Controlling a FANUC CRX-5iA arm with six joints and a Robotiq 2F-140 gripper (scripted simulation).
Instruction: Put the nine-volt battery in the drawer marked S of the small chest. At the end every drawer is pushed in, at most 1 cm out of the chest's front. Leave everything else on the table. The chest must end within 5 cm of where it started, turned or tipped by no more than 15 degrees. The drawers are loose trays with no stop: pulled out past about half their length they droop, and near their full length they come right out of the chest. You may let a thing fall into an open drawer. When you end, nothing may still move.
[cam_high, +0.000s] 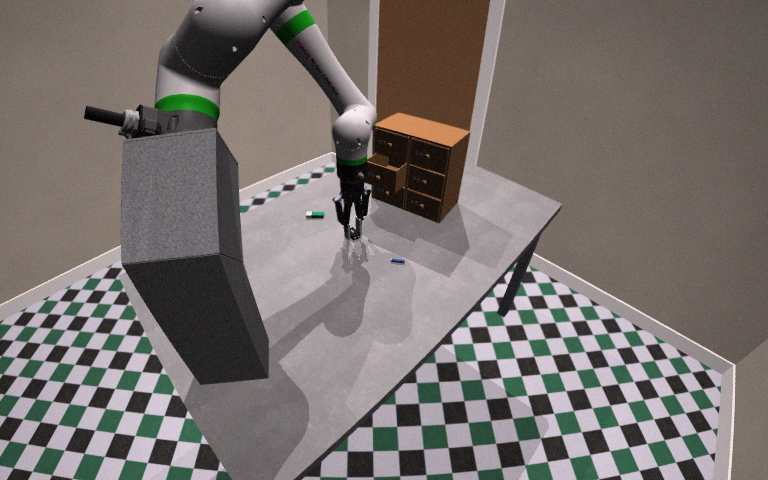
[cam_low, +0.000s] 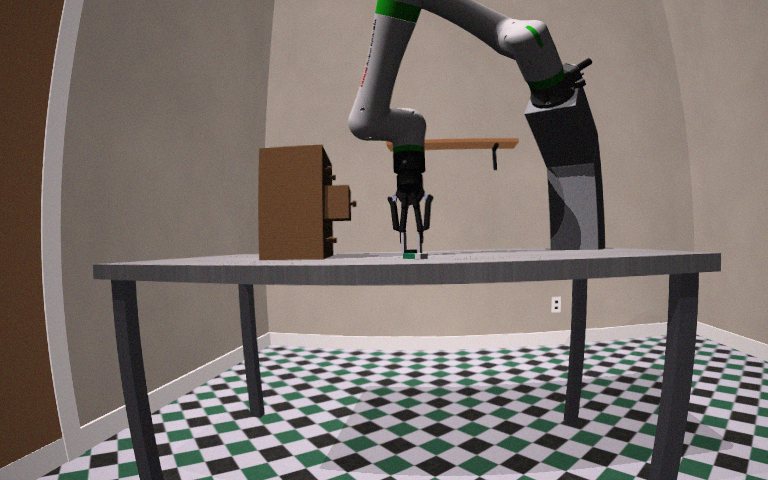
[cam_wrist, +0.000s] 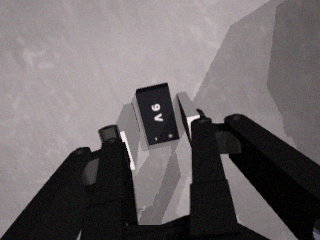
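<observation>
Now: hand 10 mm to the left of the nine-volt battery and 20 mm above it. Round my hand: small blue stick (20 mm ahead, 200 mm to the right, 30 mm below); white eraser-like block (30 mm behind, 190 mm to the left, 30 mm below).
</observation>
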